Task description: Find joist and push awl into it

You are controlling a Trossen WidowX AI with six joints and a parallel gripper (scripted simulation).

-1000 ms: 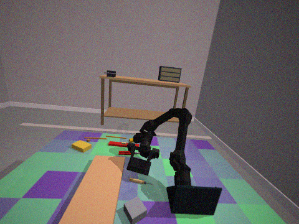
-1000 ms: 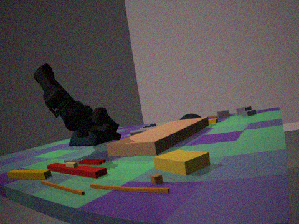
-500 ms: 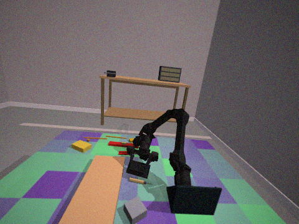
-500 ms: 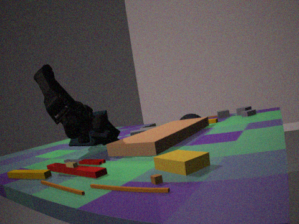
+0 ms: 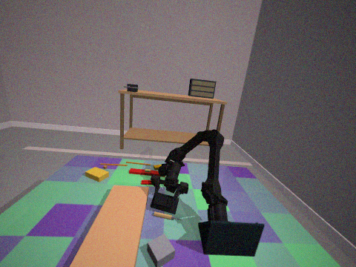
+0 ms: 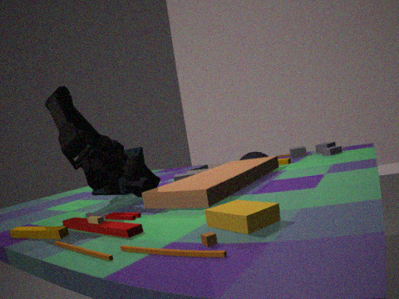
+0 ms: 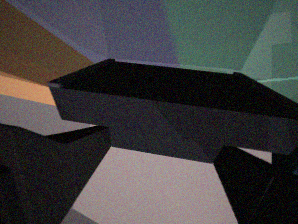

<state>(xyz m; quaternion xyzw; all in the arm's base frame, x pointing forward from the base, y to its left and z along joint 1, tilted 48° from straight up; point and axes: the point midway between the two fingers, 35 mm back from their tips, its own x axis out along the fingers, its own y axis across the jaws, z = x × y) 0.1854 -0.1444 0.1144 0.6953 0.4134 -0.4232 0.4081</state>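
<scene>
My gripper tip is 10 mm past the stud finder and 10 mm above it. The rest, counted from my gripper tip: yellow block: 380 mm ahead, 280 mm to the right, 50 mm below; then awl: 30 mm behind, 40 mm to the left, 60 mm below.
</scene>
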